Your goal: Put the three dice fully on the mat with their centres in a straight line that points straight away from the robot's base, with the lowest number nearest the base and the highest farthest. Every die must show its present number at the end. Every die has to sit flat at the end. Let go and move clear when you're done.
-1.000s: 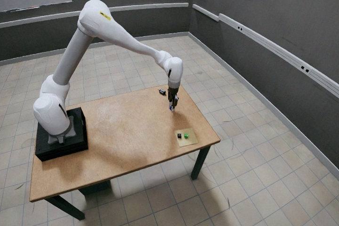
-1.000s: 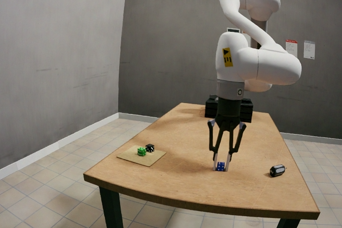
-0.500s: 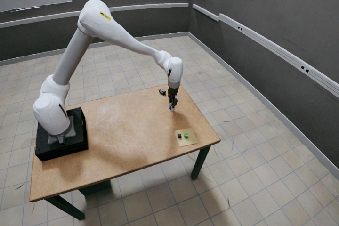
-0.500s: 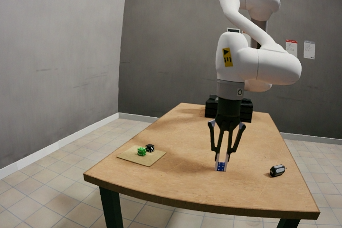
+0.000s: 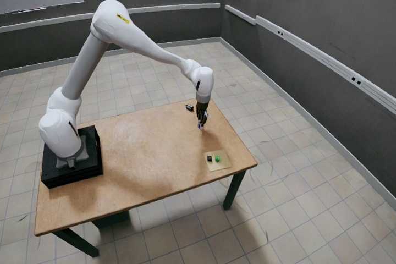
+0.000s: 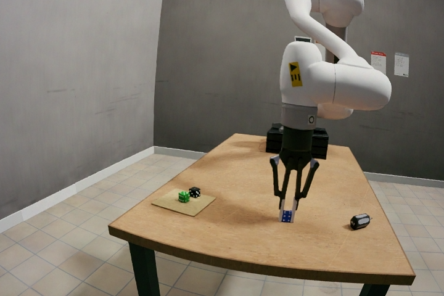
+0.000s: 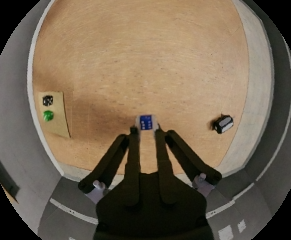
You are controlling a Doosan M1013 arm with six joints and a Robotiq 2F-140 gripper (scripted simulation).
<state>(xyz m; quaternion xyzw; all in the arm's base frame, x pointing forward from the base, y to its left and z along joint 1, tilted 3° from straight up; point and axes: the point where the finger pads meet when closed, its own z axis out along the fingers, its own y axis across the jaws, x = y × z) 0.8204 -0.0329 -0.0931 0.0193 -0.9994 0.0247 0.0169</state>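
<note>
Now: hand 290 mm to the left of the green die, 30 mm past it and 20 mm above it. The rest, counted from my hand: tan mat: 290 mm to the right, 30 mm below, 30 mm behind; blue die: 20 mm below; black die: 280 mm to the right, 80 mm behind, 20 mm below.
</note>
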